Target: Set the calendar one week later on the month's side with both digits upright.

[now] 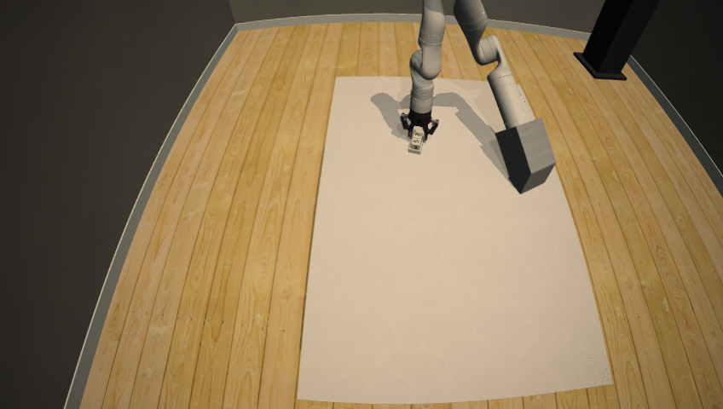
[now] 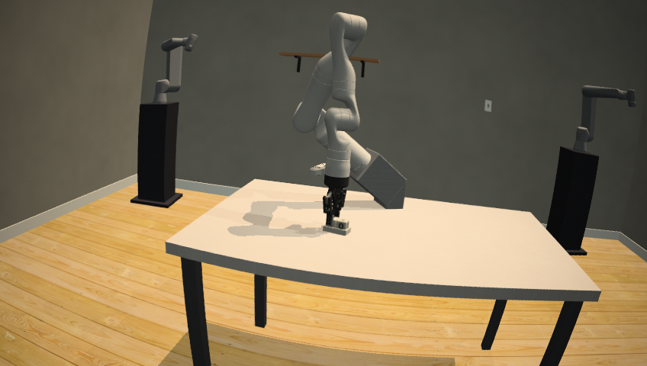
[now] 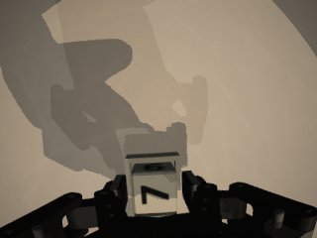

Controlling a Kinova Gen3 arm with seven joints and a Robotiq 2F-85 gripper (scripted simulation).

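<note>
My hand is 1 cm above the white digit cube. Round my hand: white calendar tray (3 cm below, 2 cm to the left, 1 cm ahead).
</note>
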